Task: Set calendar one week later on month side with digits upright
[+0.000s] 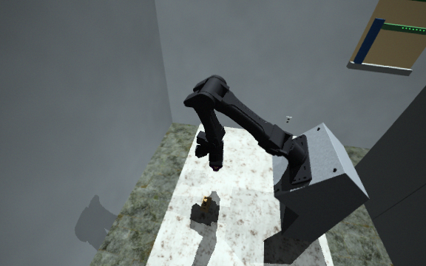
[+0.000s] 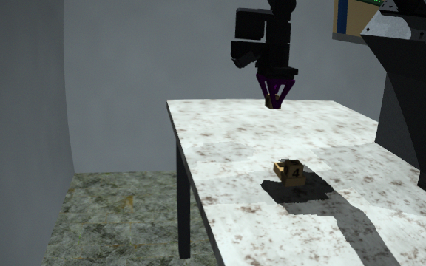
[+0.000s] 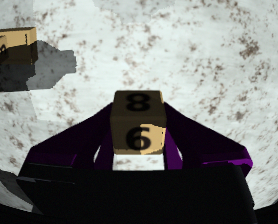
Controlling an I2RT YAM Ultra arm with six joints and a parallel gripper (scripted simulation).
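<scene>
The wooden digit cube is right at my hand.
</scene>
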